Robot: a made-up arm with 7 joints.
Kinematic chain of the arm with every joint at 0, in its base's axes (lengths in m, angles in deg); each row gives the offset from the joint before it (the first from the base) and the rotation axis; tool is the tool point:
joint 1: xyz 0 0 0.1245 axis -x
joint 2: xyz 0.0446 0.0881 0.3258 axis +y
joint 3: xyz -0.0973 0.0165 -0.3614 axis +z
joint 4: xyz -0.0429 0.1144 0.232 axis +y
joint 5: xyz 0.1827 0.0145 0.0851 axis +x
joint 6: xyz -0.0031 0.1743 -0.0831 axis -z
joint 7: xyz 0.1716 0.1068 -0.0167 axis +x
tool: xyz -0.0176 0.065 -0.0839
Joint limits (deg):
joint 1: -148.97..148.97
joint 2: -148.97..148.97
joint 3: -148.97..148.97
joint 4: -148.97..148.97
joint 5: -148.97..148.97
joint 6: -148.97..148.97
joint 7: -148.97..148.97
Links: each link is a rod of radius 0.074 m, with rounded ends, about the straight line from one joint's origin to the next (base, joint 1, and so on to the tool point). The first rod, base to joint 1, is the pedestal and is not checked.
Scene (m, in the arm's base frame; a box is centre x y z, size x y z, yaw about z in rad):
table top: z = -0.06
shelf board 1: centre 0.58 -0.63 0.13 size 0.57 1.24 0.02 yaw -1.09
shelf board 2: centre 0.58 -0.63 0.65 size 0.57 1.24 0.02 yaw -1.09
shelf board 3: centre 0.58 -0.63 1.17 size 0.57 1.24 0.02 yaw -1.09
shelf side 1: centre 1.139 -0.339 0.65 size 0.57 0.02 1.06 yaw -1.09
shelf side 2: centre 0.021 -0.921 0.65 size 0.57 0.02 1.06 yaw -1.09
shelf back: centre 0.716 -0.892 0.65 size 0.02 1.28 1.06 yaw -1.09
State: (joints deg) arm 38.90 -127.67 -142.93 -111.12 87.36 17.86 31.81
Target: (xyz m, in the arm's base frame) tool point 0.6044 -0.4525 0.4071
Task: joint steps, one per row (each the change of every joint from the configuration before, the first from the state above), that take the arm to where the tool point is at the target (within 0.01 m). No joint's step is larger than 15 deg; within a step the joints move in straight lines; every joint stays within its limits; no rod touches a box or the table.
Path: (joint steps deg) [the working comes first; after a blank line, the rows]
Joints at the target: -45.18 -52.47 -148.97 -148.97 53.93 -32.78 28.70
Straight joint move there: touches shelf board 2.

1: -5.48 13.83 1.17 -5.01 -8.27 -14.78 -0.04
2: -5.49 13.83 1.18 -5.02 -8.27 -14.78 -0.05
3: -5.48 13.83 1.17 -5.01 -8.28 -14.79 -0.04
4: -5.49 13.83 1.17 -5.01 -8.27 -14.78 -0.05
5: -5.48 13.83 1.18 -5.02 -8.27 -14.78 -0.04
6: -5.49 13.82 1.17 -5.01 -8.27 -14.78 -0.04
7: -5.48 13.83 1.17 -5.01 -8.27 -14.78 -0.05
8: -11.42 -5.40 -3.56 -0.69 6.11 13.20 -0.70
9: -11.43 -5.40 -3.56 -0.69 6.12 13.21 -0.70
10: -11.42 -5.40 -3.57 -0.69 6.12 13.21 -0.70
11: -11.42 -5.40 -3.56 -0.69 6.12 13.21 -0.70

